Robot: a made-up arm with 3 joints.
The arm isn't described. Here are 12 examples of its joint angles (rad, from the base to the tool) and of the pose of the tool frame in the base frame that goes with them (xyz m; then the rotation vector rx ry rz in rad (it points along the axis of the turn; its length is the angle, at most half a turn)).
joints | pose
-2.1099 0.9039 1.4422 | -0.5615 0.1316 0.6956 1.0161 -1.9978 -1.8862
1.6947 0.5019 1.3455 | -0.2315 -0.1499 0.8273 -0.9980 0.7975 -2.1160
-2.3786 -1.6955 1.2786 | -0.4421 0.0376 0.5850 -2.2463 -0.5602 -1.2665
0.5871 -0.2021 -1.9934 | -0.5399 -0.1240 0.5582 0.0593 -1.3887 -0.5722
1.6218 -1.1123 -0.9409 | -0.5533 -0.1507 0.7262 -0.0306 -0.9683 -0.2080
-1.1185 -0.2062 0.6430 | -0.3397 -0.0431 0.6098 0.1278 2.2033 0.7020
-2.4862 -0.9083 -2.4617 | -0.3842 -0.1563 0.8600 0.1947 1.6929 -2.2462
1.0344 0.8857 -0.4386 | -0.3903 -0.0830 0.6174 -1.7134 -0.5656 -1.1605
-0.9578 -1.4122 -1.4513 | -0.5369 -0.1784 0.7664 1.3948 0.9542 -1.6010
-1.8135 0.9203 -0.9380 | -0.4712 -0.0783 0.8211 0.0166 1.1464 0.1558
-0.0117 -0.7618 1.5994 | -0.2747 -0.0413 0.6072 -0.4307 2.1561 0.8611
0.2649 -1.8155 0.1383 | -0.3708 -0.2860 0.7383 0.9311 0.8702 0.2967
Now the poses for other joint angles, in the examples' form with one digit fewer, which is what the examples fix.
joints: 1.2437 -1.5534 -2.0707
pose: -0.531 -0.114 0.612 1.228 -1.354 -0.556
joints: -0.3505 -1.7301 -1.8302
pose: -0.560 -0.125 0.766 1.532 0.206 -1.782
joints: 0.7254 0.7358 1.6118
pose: -0.226 -0.248 0.616 -1.186 2.021 -1.638
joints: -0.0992 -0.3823 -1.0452
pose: -0.517 -0.111 0.752 0.170 0.173 -0.743
